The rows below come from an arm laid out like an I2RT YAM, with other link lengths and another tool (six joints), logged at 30 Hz.
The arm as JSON. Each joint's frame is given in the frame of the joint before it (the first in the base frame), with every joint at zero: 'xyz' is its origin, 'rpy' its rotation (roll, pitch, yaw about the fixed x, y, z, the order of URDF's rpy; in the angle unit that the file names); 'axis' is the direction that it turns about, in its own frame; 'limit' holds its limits. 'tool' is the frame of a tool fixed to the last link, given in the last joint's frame.
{
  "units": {
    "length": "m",
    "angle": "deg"
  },
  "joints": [
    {
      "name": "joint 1",
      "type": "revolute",
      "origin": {
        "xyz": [
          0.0,
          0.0,
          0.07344
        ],
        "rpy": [
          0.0,
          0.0,
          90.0
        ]
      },
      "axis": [
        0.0,
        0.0,
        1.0
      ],
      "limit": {
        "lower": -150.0,
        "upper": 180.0
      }
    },
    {
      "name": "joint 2",
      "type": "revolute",
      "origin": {
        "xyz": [
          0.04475,
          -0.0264,
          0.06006
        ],
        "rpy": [
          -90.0,
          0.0,
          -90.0
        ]
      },
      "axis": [
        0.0,
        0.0,
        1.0
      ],
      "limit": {
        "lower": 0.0,
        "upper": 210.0
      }
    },
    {
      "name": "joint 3",
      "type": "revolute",
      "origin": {
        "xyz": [
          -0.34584,
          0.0,
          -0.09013
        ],
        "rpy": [
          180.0,
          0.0,
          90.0
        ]
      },
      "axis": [
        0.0,
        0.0,
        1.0
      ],
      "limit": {
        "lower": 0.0,
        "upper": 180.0
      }
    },
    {
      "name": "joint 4",
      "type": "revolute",
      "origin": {
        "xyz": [
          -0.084,
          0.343,
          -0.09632
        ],
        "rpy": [
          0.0,
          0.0,
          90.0
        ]
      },
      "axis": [
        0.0,
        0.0,
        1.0
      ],
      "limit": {
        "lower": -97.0,
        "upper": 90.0
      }
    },
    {
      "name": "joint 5",
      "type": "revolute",
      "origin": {
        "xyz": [
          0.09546,
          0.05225,
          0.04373
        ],
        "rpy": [
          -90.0,
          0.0,
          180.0
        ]
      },
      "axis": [
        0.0,
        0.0,
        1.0
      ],
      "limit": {
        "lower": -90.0,
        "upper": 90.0
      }
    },
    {
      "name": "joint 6",
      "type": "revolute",
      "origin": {
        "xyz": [
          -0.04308,
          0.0,
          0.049
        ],
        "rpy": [
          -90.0,
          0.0,
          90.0
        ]
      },
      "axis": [
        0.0,
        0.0,
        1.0
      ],
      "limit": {
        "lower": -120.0,
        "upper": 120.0
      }
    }
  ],
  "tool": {
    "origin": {
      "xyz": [
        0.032,
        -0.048,
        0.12
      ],
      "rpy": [
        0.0,
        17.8,
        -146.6
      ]
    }
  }
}
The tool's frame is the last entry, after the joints.
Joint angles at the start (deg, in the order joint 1, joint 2, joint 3, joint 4, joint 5, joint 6): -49.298 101.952 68.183 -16.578 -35.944 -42.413
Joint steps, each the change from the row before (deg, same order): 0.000 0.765 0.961 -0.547 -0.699 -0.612; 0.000 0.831 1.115 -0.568 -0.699 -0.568; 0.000 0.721 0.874 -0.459 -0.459 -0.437; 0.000 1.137 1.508 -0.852 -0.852 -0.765; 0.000 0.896 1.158 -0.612 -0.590 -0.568; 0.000 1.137 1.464 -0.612 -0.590 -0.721; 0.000 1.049 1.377 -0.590 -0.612 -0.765; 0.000 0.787 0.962 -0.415 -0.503 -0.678; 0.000 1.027 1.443 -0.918 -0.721 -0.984
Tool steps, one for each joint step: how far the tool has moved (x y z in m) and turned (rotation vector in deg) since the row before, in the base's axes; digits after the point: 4 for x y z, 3 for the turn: 0.0030 -0.0017 0.0001 0.139 -0.179 0.825; 0.0035 -0.0022 0.0006 0.123 -0.231 0.793; 0.0026 -0.0019 -0.0003 0.121 -0.080 0.558; 0.0044 -0.0030 0.0004 0.197 -0.217 1.001; 0.0034 -0.0025 0.0000 0.120 -0.150 0.712; 0.0045 -0.0040 -0.0001 -0.050 -0.209 0.801; 0.0042 -0.0036 0.0001 -0.090 -0.249 0.836; 0.0030 -0.0025 -0.0005 -0.095 -0.200 0.714; 0.0037 -0.0029 0.0001 -0.025 -0.198 1.024
